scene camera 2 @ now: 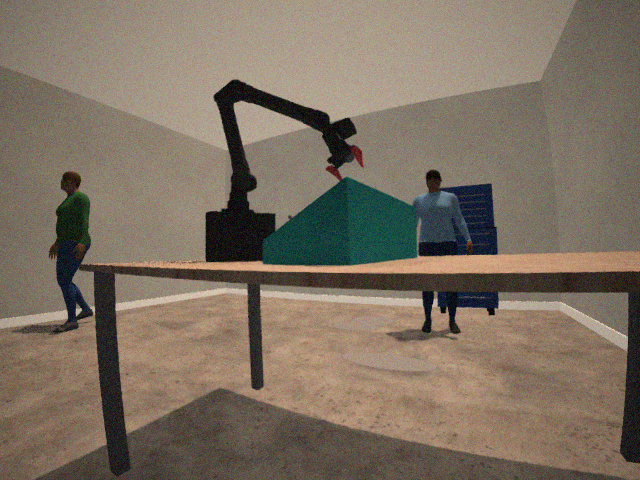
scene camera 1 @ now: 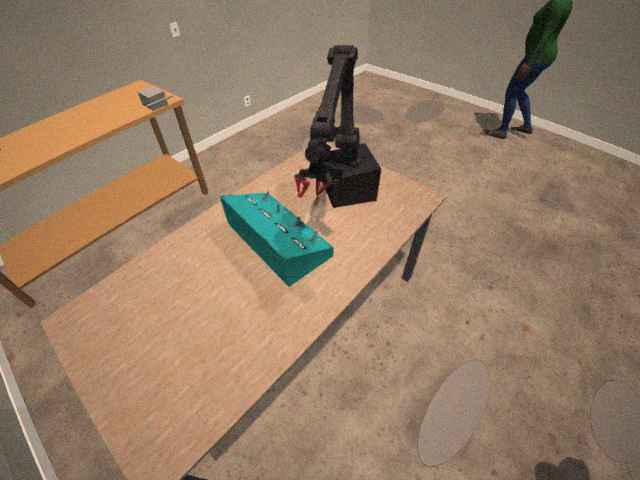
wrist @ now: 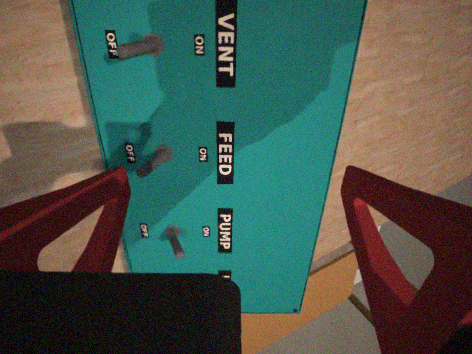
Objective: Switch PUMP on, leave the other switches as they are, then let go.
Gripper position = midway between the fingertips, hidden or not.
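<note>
Scene camera 2: my gripper [scene camera 2: 352, 174], a teal switch panel [scene camera 2: 352, 223]. Scene camera 1: the teal switch panel [scene camera 1: 288, 249]. Wrist view: my gripper [wrist: 235, 178], the teal switch panel [wrist: 249, 109].
</note>
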